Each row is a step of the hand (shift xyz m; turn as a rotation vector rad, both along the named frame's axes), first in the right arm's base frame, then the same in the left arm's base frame.
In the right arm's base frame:
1: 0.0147 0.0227 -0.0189 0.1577 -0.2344 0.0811
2: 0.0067 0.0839 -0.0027 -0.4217 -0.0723 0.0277
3: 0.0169 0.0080 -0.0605 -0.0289 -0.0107 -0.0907
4: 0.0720 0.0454 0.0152 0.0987 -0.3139 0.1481
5: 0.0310 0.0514 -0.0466 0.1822 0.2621 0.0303
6: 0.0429 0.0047 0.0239 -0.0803 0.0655 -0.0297
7: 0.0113 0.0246 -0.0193 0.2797 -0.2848 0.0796
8: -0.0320 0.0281 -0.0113 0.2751 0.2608 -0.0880
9: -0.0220 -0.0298 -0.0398 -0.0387 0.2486 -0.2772
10: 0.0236 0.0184 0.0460 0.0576 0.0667 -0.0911
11: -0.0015 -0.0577 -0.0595 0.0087 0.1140 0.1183
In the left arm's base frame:
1: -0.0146 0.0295 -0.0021 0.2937 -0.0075 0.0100
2: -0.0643 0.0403 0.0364 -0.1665 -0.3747 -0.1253
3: -0.0114 0.0446 -0.0435 -0.0286 0.0150 -0.0902
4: 0.0066 0.0680 0.0529 0.3409 -0.1172 0.0159
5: -0.0352 0.0668 -0.0086 -0.1035 0.2352 0.1917
6: 0.0253 0.0247 0.0344 -0.1036 -0.0232 -0.0189
7: -0.0181 0.0278 -0.0025 0.4006 0.0691 0.0204
8: -0.0427 -0.0087 -0.0062 -0.0794 0.3629 0.1159
9: 0.0025 -0.0109 -0.0532 -0.2860 0.1981 -0.1382
10: 0.0090 0.0047 0.0539 -0.0434 0.1146 -0.0325
11: 0.0315 0.0032 -0.0766 -0.0589 -0.0021 0.1536

